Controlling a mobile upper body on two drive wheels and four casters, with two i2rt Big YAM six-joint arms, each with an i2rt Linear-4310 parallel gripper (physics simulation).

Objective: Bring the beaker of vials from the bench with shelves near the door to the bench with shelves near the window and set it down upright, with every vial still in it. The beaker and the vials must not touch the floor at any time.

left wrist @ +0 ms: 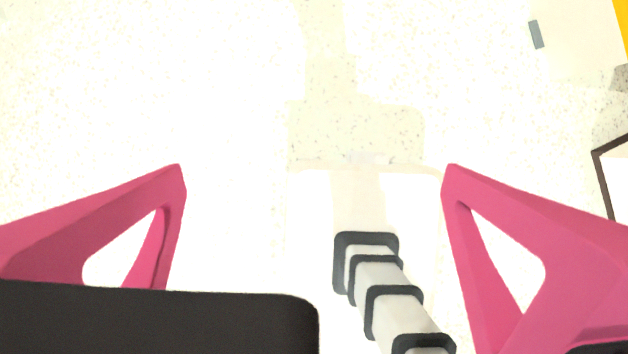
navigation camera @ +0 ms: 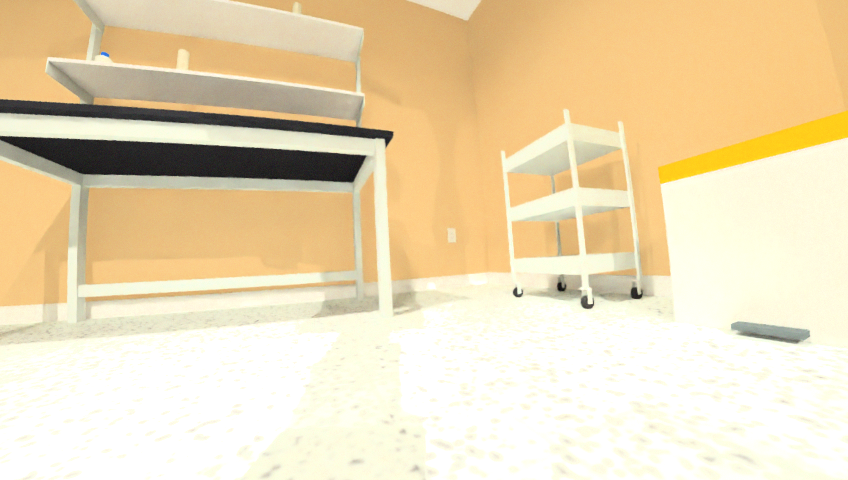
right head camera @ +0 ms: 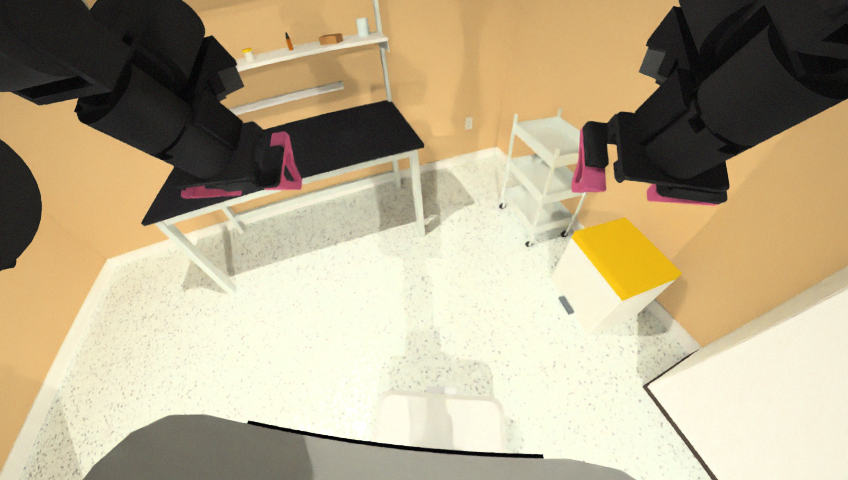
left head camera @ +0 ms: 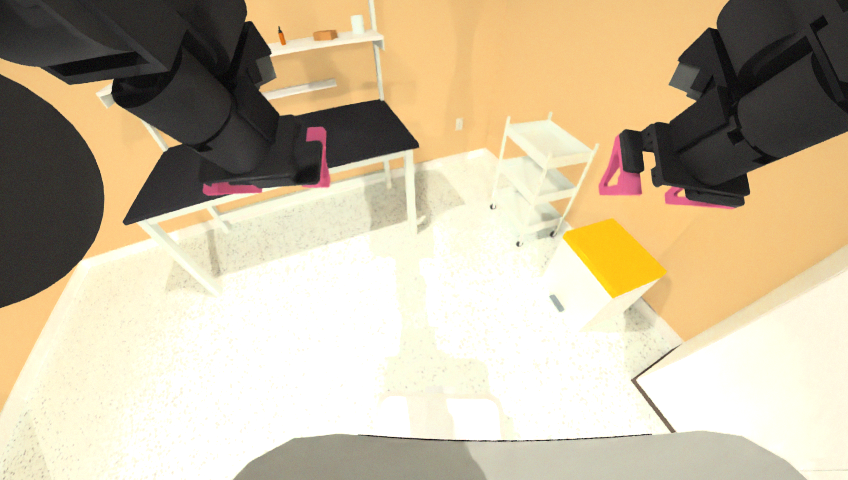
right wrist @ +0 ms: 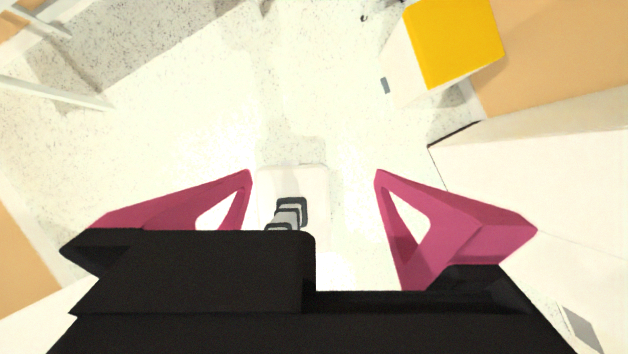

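The beaker of vials does not show in these views. A bench with a black top [left head camera: 368, 127] [right head camera: 357, 133], white legs and wall shelves stands at the upper left of both head views. Its black top edge [navigation camera: 238, 121] also shows in the navigation view. The window and door do not show, so I cannot tell which bench this is. My left gripper [left head camera: 282, 187] [left wrist: 313, 178] is open, with no object between its fingers, and overlaps the bench in the head views. My right gripper [left head camera: 651, 196] [right wrist: 313, 175] is open and empty, over the floor and wall side at the right.
A white three-tier cart [left head camera: 550, 155] [navigation camera: 580, 237] stands right of the bench. A white bin with a yellow lid [left head camera: 615, 255] [right head camera: 627, 258] [right wrist: 455, 40] stands nearer. A white cabinet [left head camera: 773, 380] is at the lower right. The shelf [right head camera: 309, 50] holds small bottles and a brown box [right head camera: 330, 39].
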